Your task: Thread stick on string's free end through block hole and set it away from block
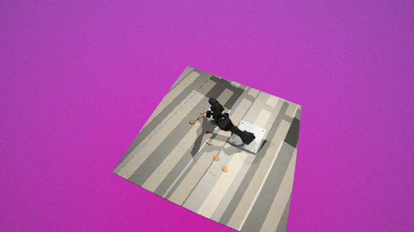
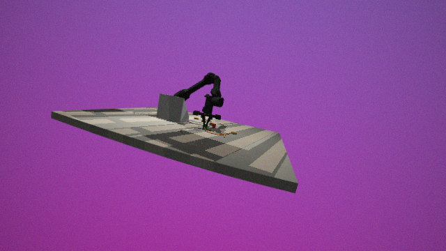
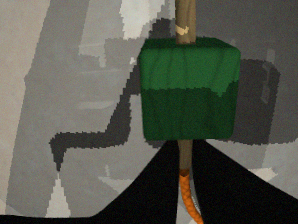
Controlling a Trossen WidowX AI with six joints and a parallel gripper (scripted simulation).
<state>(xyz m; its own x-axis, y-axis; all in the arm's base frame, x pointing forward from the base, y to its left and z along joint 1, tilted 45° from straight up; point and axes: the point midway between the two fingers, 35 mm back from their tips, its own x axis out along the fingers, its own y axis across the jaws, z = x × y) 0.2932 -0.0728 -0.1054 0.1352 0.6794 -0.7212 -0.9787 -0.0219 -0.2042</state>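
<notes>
The thin wooden stick is 10 mm to the left of my gripper tip. Also, from my gripper tip: red object (40 mm ahead, 130 mm to the left); green block (30 mm to the left); round wooden button (200 mm ahead, 80 mm to the left, 10 mm below).
</notes>
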